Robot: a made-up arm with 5 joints. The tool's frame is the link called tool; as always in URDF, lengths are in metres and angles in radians.
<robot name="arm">
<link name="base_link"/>
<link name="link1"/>
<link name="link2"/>
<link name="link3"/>
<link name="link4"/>
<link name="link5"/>
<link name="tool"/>
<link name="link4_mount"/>
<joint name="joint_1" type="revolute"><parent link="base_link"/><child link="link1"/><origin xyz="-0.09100 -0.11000 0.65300"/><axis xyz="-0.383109 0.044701 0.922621"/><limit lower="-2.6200" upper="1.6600"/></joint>
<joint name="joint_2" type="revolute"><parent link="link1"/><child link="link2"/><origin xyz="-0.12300 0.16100 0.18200"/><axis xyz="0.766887 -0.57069 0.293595"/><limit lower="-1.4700" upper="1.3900"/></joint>
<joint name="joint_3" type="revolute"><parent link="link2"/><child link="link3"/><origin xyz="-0.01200 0.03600 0.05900"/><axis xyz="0 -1 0"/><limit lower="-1.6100" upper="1.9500"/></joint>
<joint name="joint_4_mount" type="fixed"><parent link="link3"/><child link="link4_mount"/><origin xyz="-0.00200 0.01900 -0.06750"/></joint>
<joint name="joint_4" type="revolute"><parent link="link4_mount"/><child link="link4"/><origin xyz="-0.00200 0.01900 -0.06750"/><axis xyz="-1 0 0"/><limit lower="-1.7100" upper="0.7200"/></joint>
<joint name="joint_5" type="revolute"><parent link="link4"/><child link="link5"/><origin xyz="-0.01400 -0.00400 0.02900"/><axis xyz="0 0 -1"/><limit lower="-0.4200" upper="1.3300"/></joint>
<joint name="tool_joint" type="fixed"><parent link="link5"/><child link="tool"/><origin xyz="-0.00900 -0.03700 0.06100" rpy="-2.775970 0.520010 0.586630"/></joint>
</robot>
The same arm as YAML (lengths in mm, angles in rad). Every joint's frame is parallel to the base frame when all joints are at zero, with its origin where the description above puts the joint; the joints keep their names.
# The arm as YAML. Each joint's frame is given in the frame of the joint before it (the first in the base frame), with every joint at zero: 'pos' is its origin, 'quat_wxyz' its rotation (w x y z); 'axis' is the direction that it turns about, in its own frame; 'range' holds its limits. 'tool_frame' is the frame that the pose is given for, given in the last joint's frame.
length_unit: mm
angle_unit: rad
joints:
  - joint: joint_1
    pos: [-91.0, -110.0, 653.0]
    quat_wxyz: [1.0, 0.0, 0.0, 0.0]
    axis: [-0.383109, 0.044701, 0.922621]
    range: [-2.62, 1.66]
  - joint: joint_2
    pos: [-123.0, 161.0, 182.0]
    quat_wxyz: [1.0, 0.0, 0.0, 0.0]
    axis: [0.766887, -0.57069, 0.293595]
    range: [-1.47, 1.39]
  - joint: joint_3
    pos: [-12.0, 36.0, 59.0]
    quat_wxyz: [1.0, 0.0, 0.0, 0.0]
    axis: [0.0, -1.0, 0.0]
    range: [-1.61, 1.95]
  - joint: joint_4
    pos: [-4.0, 38.0, -135.0]
    quat_wxyz: [1.0, 0.0, 0.0, 0.0]
    axis: [-1.0, 0.0, 0.0]
    range: [-1.71, 0.72]
  - joint: joint_5
    pos: [-14.0, -4.0, 29.0]
    quat_wxyz: [1.0, 0.0, 0.0, 0.0]
    axis: [0.0, 0.0, -1.0]
    range: [-0.42, 1.33]
tool_frame:
  pos: [-9.0, -37.0, 61.0]
  quat_wxyz: [0.095089, -0.923212, -0.230013, 0.2928]

